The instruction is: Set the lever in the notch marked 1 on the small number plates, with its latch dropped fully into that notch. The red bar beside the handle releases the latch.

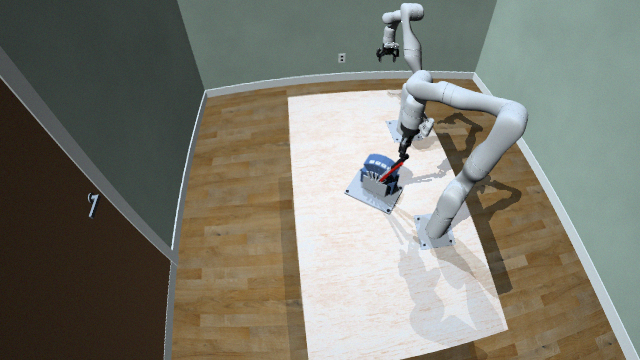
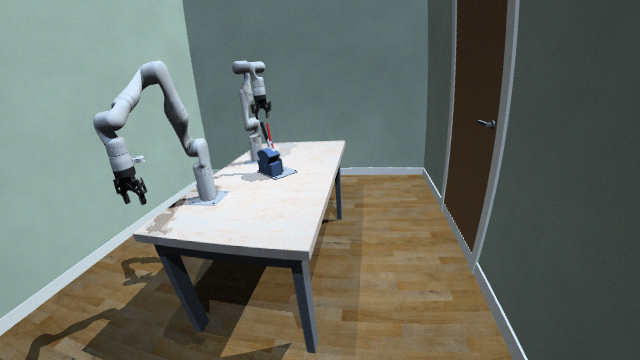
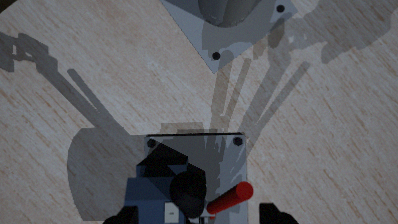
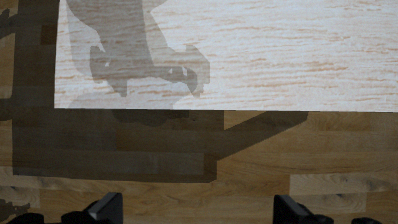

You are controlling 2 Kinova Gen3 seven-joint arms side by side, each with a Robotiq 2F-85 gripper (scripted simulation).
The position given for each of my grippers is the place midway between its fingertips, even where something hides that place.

Note:
In view: my right gripper [image 2: 136, 203] and a red bar [image 3: 243, 191].

